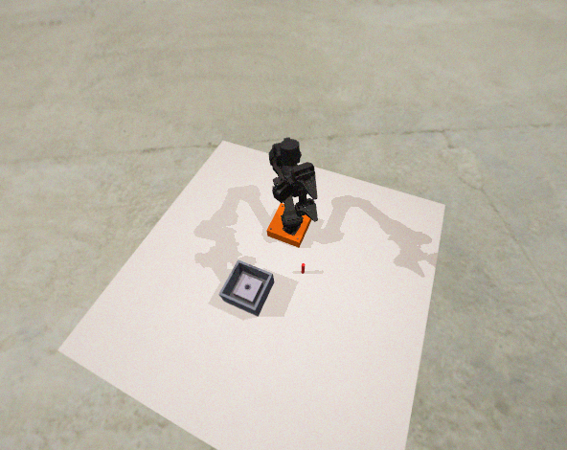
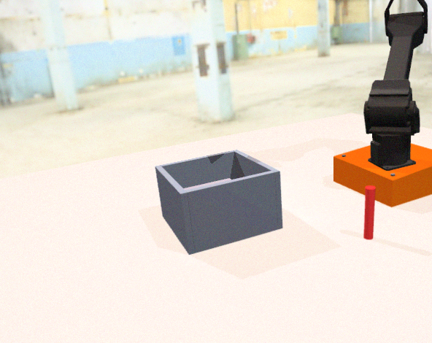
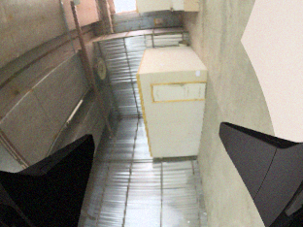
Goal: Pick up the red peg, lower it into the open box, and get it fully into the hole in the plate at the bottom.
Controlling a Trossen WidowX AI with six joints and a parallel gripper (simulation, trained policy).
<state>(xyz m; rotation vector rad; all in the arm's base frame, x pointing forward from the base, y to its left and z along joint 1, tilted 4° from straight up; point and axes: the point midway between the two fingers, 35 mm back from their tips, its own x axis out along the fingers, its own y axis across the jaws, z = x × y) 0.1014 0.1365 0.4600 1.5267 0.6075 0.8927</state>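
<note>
My gripper tip is 1 cm past the red peg, 3 cm to the left of it and 47 cm above it. From my gripper tip the other things lie so: grey box (19 cm ahead, 18 cm to the right, 48 cm below); then pale plate (19 cm ahead, 18 cm to the right, 46 cm below).
</note>
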